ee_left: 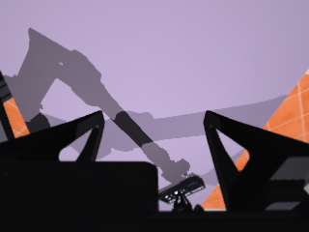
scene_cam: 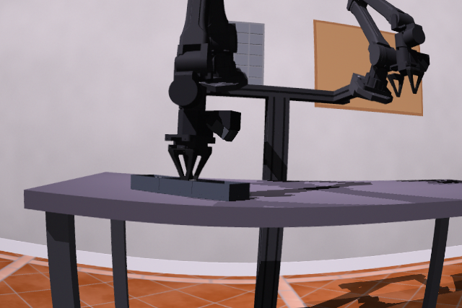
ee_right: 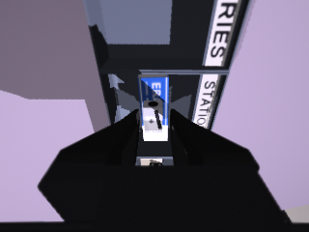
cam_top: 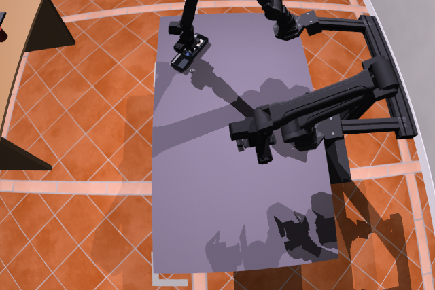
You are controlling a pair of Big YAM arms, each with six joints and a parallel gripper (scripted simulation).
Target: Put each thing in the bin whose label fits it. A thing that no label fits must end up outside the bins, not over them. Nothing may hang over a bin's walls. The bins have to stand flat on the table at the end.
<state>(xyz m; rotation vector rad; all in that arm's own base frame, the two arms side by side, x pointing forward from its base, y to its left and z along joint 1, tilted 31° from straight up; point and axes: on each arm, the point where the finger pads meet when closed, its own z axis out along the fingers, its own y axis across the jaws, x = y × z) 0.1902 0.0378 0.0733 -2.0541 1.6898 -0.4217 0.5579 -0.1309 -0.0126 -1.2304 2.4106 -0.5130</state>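
Right now my right hand is 20 mm above the bin row. Also, from my right hand: white card: 50 mm behind, 70 mm to the right, 20 mm below.
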